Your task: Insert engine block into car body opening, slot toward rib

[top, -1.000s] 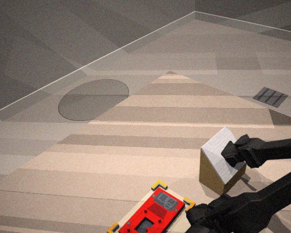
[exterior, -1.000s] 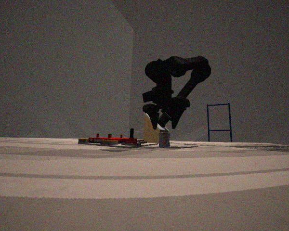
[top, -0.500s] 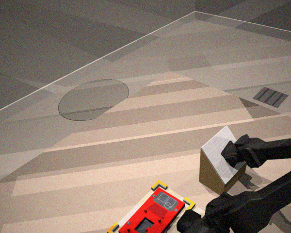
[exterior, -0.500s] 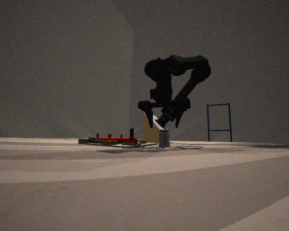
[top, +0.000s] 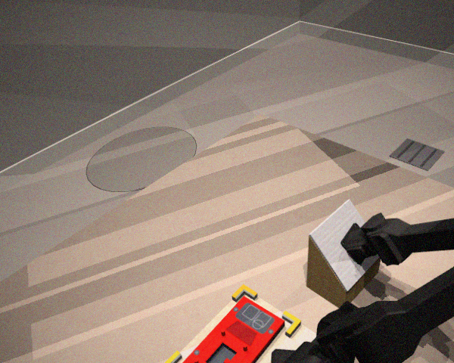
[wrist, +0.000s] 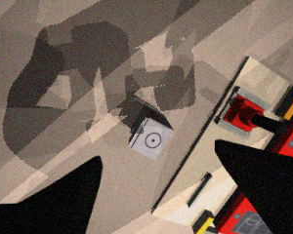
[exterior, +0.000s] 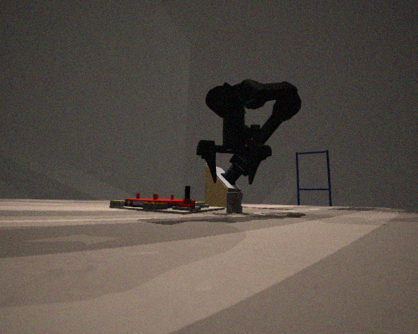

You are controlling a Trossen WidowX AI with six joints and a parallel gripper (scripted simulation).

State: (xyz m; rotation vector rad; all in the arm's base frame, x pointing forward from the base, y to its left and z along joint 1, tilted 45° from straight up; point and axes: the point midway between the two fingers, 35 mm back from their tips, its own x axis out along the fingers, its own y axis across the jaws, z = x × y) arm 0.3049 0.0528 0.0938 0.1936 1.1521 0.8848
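Right now my gripper tip is 50 mm above the engine block and 10 mm to the right of it.
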